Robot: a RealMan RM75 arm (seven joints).
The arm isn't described. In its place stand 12 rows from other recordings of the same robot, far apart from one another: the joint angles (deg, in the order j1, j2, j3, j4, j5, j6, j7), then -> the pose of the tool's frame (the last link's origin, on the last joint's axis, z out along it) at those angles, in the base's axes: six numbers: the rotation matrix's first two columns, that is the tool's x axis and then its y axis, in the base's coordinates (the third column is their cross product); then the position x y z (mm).
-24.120 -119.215 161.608 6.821 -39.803 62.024 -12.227 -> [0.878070 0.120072 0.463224 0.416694 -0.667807 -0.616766 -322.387 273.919 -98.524]
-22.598 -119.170 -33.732 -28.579 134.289 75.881 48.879 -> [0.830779 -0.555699 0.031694 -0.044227 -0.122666 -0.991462 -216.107 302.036 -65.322]
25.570 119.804 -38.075 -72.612 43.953 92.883 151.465 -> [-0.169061 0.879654 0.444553 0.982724 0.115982 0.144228 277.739 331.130 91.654]
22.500 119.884 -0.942 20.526 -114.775 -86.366 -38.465 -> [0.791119 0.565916 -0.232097 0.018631 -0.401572 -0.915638 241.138 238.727 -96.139]
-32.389 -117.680 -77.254 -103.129 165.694 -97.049 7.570 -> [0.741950 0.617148 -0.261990 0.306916 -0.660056 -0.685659 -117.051 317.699 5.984]
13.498 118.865 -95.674 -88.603 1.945 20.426 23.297 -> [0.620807 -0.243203 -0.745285 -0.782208 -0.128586 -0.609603 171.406 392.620 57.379]
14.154 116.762 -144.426 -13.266 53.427 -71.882 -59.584 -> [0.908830 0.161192 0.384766 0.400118 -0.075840 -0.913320 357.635 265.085 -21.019]
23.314 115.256 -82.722 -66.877 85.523 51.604 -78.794 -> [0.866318 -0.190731 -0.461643 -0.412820 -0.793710 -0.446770 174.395 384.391 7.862]
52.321 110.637 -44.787 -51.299 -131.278 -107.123 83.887 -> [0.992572 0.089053 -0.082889 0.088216 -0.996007 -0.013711 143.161 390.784 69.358]
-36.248 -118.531 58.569 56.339 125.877 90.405 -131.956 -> [0.641149 0.754700 0.139124 0.763946 -0.644895 -0.022291 -200.282 356.835 0.145]
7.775 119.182 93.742 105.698 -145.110 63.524 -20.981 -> [0.745773 -0.563319 -0.355660 -0.638294 -0.451294 -0.623630 178.858 323.940 54.660]
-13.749 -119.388 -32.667 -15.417 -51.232 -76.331 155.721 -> [0.437056 0.031431 0.898885 0.865532 -0.286499 -0.410821 -323.216 256.614 -47.365]
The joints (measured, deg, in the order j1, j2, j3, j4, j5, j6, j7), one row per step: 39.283 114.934 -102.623 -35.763 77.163 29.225 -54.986; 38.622 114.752 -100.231 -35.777 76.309 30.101 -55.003; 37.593 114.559 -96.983 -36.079 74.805 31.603 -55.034; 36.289 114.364 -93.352 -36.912 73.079 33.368 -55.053; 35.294 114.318 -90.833 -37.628 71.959 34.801 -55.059; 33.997 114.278 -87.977 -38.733 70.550 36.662 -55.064; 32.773 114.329 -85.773 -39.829 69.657 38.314 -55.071; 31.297 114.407 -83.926 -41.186 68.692 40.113 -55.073; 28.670 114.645 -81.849 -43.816 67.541 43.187 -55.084; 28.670 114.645 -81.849 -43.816 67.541 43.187 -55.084; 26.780 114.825 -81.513 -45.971 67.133 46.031 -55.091; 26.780 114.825 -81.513 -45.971 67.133 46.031 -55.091; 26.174 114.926 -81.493 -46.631 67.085 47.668 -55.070; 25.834 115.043 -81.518 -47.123 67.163 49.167 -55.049; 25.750 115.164 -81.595 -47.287 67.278 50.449 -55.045; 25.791 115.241 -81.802 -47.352 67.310 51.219 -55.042
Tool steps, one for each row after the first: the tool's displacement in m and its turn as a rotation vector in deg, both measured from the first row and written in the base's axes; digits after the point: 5 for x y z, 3 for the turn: 0.00585 0.00110 0.00658 0.791 0.594 -1.352; 0.01363 0.00124 0.01500 1.535 1.274 -2.953; 0.02123 0.00097 0.02488 2.424 2.157 -4.470; 0.02624 -0.00025 0.03115 2.876 2.944 -5.551; 0.03208 -0.00255 0.03857 3.263 3.780 -6.660; 0.03654 -0.00557 0.04401 3.474 4.706 -7.598; 0.04152 -0.01034 0.04871 3.393 5.417 -8.402; 0.04779 -0.02041 0.05388 2.698 6.545 -9.307; 0.04779 -0.02041 0.05388 2.698 6.545 -9.307; 0.04917 -0.03020 0.05391 0.914 7.284 -9.396; 0.04917 -0.03020 0.05391 0.914 7.284 -9.396; 0.04885 -0.03513 0.05237 -0.444 7.750 -9.488; 0.04727 -0.03894 0.05050 -1.764 8.282 -9.464; 0.04546 -0.04196 0.04813 -3.051 8.744 -9.446; 0.04385 -0.04375 0.04612 -3.984 8.907 -9.312
